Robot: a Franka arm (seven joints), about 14 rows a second.
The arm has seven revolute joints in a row. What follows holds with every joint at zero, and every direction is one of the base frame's.
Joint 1 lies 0.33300 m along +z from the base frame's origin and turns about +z.
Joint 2 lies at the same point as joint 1 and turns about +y.
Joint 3 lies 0.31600 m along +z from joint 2 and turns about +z.
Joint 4 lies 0.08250 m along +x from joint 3 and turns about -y.
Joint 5 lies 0.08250 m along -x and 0.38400 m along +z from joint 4 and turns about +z.
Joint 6 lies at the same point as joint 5 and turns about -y.
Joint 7 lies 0.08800 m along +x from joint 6 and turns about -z.
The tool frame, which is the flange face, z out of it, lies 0.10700 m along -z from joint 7; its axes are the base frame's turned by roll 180.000, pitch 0.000 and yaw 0.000 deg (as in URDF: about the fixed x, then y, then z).
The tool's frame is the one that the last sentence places.
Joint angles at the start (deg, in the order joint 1, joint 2, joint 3, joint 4, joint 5, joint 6, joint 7):
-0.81, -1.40, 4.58, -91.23, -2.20, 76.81, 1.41
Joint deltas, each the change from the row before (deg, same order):
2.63, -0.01, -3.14, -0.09, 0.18, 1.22, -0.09
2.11, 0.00, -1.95, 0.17, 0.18, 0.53, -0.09
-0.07, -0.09, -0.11, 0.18, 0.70, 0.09, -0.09
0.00, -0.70, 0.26, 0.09, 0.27, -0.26, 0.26
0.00, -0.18, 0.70, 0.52, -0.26, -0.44, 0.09
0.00, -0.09, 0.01, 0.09, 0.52, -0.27, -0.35
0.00, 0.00, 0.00, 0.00, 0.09, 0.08, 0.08
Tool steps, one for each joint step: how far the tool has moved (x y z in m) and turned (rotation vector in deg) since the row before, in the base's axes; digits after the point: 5 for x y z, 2 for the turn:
0.00274, -0.00441, 0.00074, 0.34, -1.12, -0.37
0.00116, 0.00171, 0.00192, 0.29, -0.68, 0.27
-0.00014, -0.00018, 0.00230, 0.74, -0.32, -0.08
-0.00415, 0.00271, 0.00677, 0.25, -0.52, 0.00
-0.00197, 0.00579, 0.00520, -0.29, -0.28, 0.60
-0.00108, 0.00113, 0.00118, 0.57, 0.14, 0.37
0.00015, 0.00021, 0.00009, 0.08, -0.07, -0.07

